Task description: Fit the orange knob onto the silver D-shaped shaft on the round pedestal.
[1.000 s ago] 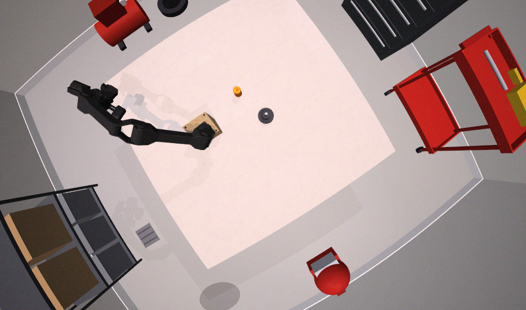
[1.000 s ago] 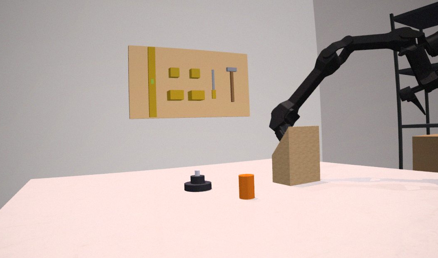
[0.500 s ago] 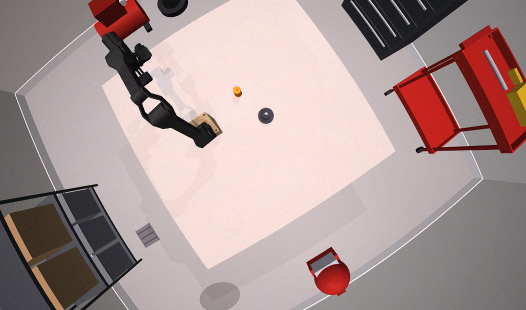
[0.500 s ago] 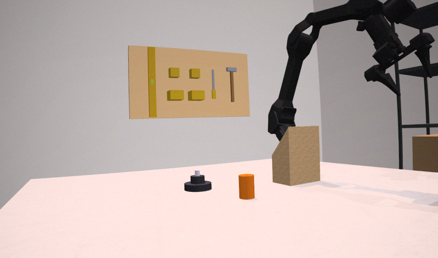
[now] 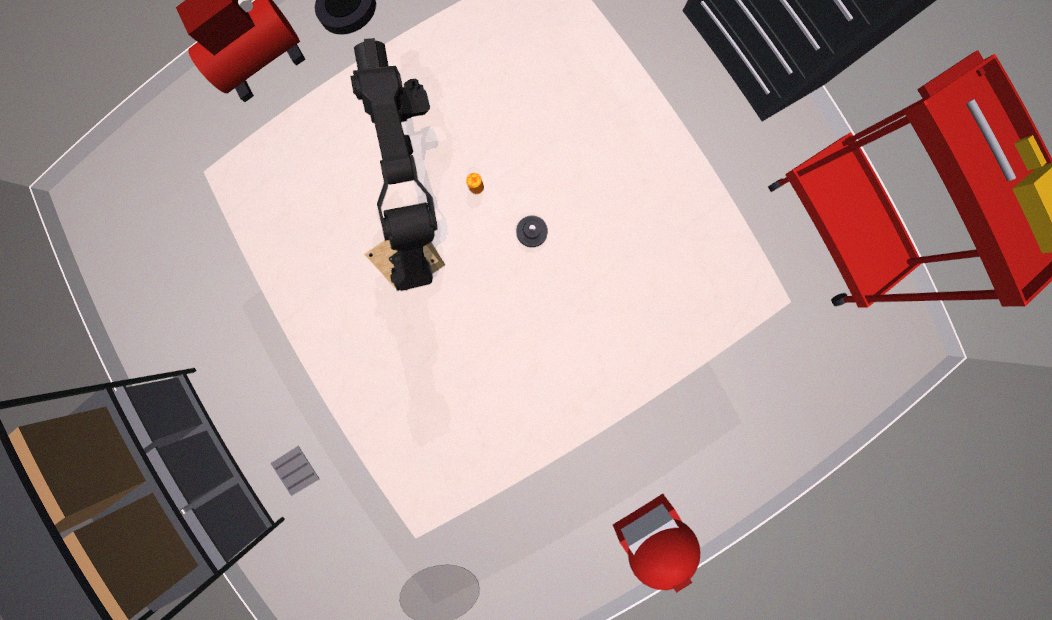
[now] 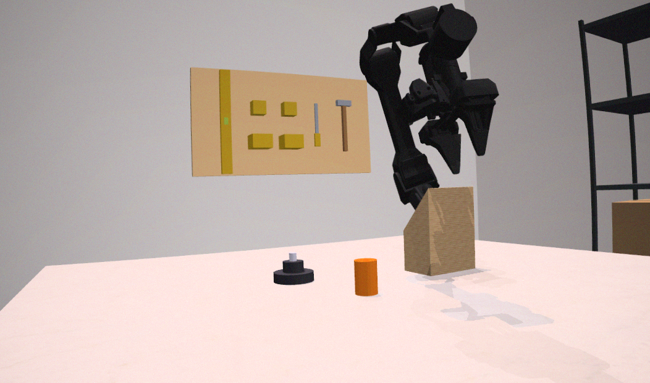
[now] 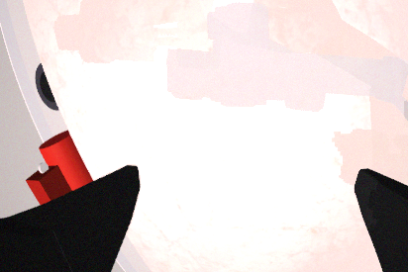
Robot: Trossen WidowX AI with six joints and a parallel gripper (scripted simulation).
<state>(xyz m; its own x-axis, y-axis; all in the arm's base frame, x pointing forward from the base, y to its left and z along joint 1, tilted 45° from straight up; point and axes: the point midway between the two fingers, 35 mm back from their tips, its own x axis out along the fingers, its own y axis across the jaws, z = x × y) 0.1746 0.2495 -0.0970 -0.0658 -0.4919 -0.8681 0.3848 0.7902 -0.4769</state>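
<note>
Now: the knob 80 mm ahead of my gripper tip, 170 mm to the right of it and 170 mm below it. Round my gripper tip: pedestal 130 mm ahead, 360 mm to the right, 180 mm below.
</note>
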